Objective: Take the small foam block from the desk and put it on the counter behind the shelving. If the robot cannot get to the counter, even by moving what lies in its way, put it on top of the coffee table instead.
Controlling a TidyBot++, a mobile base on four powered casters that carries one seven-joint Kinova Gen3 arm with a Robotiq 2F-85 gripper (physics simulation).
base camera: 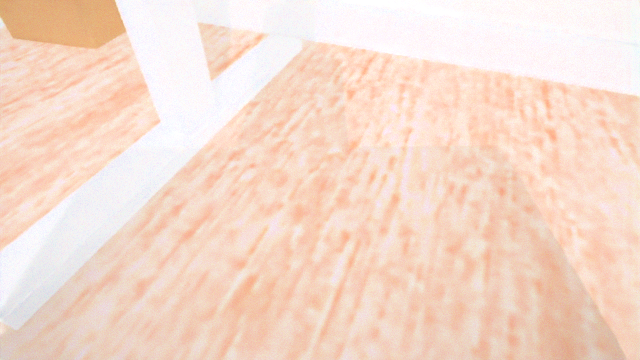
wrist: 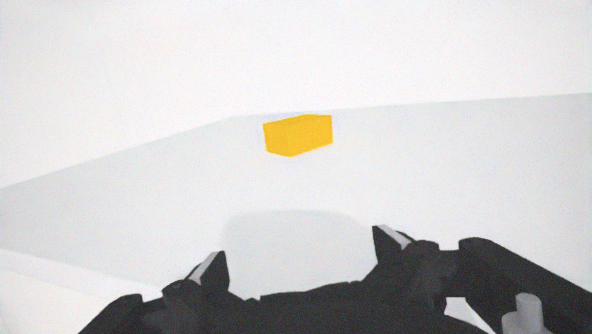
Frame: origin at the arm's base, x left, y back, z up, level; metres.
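Seen in the pictures: gripper, fingertip midpoint: [wrist: 301, 254].
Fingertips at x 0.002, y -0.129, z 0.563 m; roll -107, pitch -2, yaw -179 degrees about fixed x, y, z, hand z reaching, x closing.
Observation:
A point is followed by its place in that frame.
The small foam block [wrist: 298, 136] @[x -0.015, y -0.373, z 0.580 m] is yellow and sits on the pale desk top [wrist: 475, 165] @[x -0.190, y -0.249, z 0.553 m], close to its far edge, in the upper middle of the wrist view. My gripper [wrist: 301, 254] @[x 0.002, y -0.129, z 0.563 m] is open, with its two fingers wide apart at the bottom of the wrist view. The block lies beyond the fingertips, apart from them, roughly in line with the gap between them. A soft shadow falls on the desk top between the fingers. The counter, the shelving and the coffee table cannot be made out in these views.
In the base camera view, a white upright leg [base camera: 170, 65] @[x 0.201, y -0.553, z -0.261 m] stands on a white floor bar [base camera: 105, 195] that runs diagonally at the left. A tan box-like object [base camera: 62, 22] @[x 0.579, y -0.932, z -0.340 m] is at the upper left. A white wall or panel [base camera: 450, 40] @[x -0.275, y -0.829, z -0.347 m] runs along the back of the wood-patterned floor [base camera: 350, 225] @[x -0.036, y -0.385, z -0.397 m].

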